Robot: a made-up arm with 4 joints.
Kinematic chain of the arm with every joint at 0, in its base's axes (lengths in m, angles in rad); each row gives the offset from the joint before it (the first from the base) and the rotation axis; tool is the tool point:
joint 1: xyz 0 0 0.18 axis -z
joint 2: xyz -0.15 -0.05 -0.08 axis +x
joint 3: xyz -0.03 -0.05 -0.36 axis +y
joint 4: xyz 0 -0.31 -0.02 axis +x
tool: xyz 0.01 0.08 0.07
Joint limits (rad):
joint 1: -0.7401..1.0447
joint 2: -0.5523..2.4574
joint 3: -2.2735..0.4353
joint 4: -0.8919..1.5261
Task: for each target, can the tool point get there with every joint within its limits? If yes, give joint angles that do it. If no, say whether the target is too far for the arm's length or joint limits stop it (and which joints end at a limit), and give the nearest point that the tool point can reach.
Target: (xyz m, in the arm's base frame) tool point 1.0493 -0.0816 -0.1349
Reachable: no: too far | nearest point 0.3244 0.3553 -0.0305 | short by 0.853 m
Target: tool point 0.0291 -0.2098 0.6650
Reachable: no: joint limits stop it (at a limit: joint 2) | nearest point 0.0735 -0.5297 0.0599 | short by 0.686 m
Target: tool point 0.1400 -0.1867 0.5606
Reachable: no: joint limits stop it (at a limit: joint 1, joint 2) | nearest point 0.2232 -0.4813 0.0572 | short by 0.589 m
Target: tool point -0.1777 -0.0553 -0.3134
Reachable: yes | joints -0.3649 0.8716 -0.3367 -0.0497
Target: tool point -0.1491 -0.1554 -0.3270
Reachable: yes | joints -0.1469 0.4456 -0.0204 -0.4352
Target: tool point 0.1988 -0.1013 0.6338
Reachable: no: joint limits stop it (at a limit: joint 1, joint 2, joint 4) | nearest point 0.2611 0.3179 0.2300 | short by 0.585 m
